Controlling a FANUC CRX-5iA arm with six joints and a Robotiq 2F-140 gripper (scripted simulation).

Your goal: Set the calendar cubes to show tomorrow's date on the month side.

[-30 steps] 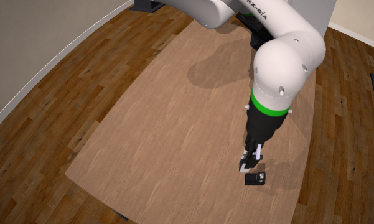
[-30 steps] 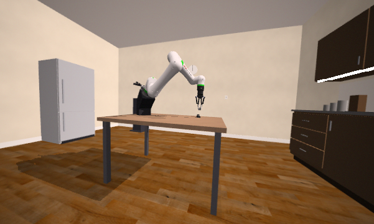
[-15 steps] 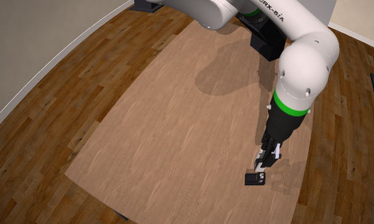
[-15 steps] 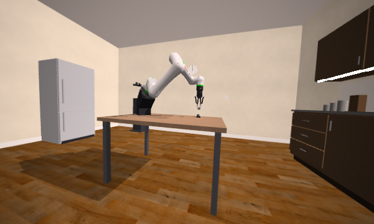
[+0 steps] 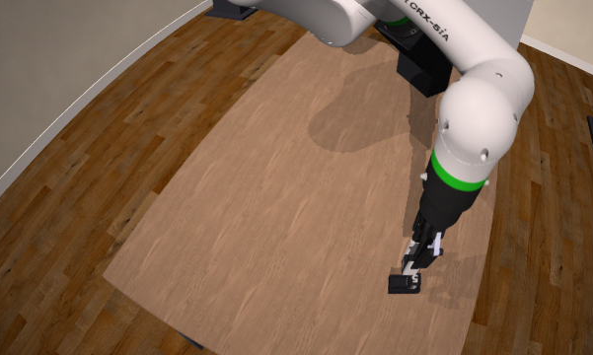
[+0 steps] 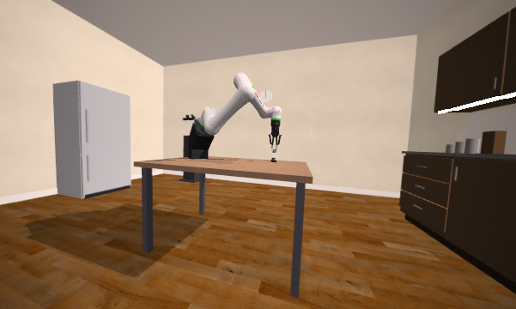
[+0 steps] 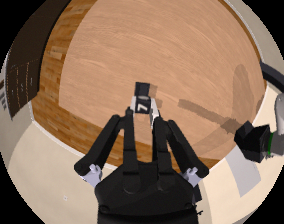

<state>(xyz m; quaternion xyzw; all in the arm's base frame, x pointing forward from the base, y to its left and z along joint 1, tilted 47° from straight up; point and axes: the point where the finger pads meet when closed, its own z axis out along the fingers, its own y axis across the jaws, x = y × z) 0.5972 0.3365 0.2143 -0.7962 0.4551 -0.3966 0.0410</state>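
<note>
Right now the black tray is 1 cm behind my hand, 2 cm to the left of it and 13 cm below it.
</note>
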